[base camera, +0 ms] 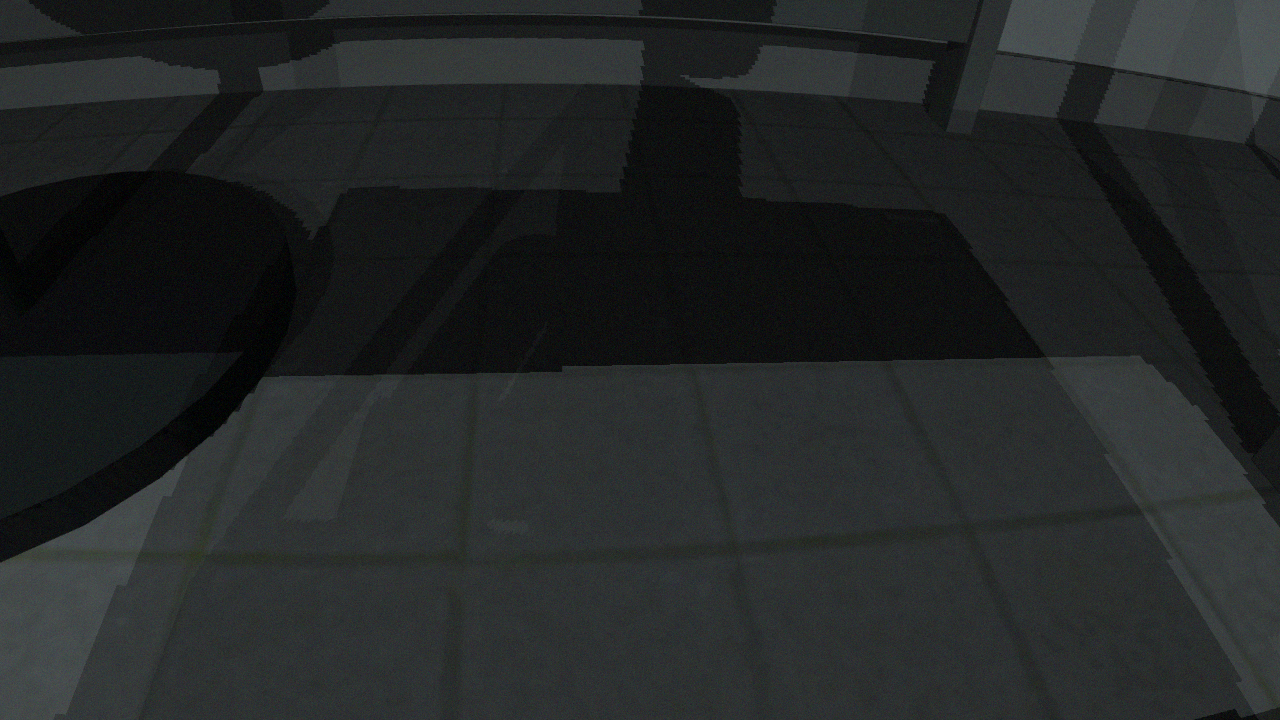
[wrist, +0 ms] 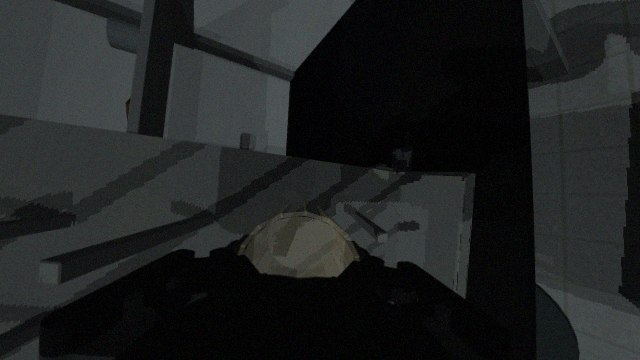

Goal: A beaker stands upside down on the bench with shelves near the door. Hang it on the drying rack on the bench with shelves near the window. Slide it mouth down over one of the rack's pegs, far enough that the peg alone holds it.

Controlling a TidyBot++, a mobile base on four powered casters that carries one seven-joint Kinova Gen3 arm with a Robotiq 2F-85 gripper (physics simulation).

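Places are measured from the arm's base along level axes (x back, y down, z right), in metres.
Pixels of known places: gripper, fingertip midpoint: (wrist: 299, 249).
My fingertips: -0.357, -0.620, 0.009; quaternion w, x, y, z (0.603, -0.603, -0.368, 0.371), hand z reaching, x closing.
Ahead of a thing's pixels: the offset from my fingertips to its middle, as dx, dy, dz. Level surfaces: height alone.
In the wrist view the beaker @[+0.003, -0.001, +0.001] (wrist: 302, 250) shows as a pale tan, see-through rounded form at lower centre. My dark gripper (wrist: 299, 249) is shut on it, one finger at each side. Behind it is a pale grey board @[dy +0.250] (wrist: 445, 210), apparently the drying rack, crossed by shadows. A long peg @[-0.040, -0.092, +0.008] (wrist: 125, 243) with a pale square end juts toward the camera left of the beaker. A shorter-looking peg @[-0.040, +0.112, +0.008] (wrist: 367, 224) shows just right of the beaker. Both appear beside the beaker, not inside it. Whether another peg is hidden behind it, I cannot tell. The beaker's mouth is not clearly visible.
A tall black panel @[dy +0.254] (wrist: 410, 90) stands behind and right of the board. An upright post (wrist: 152, 70) rises behind it at left, and a small block (wrist: 245, 141) shows at its top edge. A round dark-rimmed object (base camera: 275, 295) is at left in the base view, above the tiled floor @[dy +1.016] (base camera: 590, 465).
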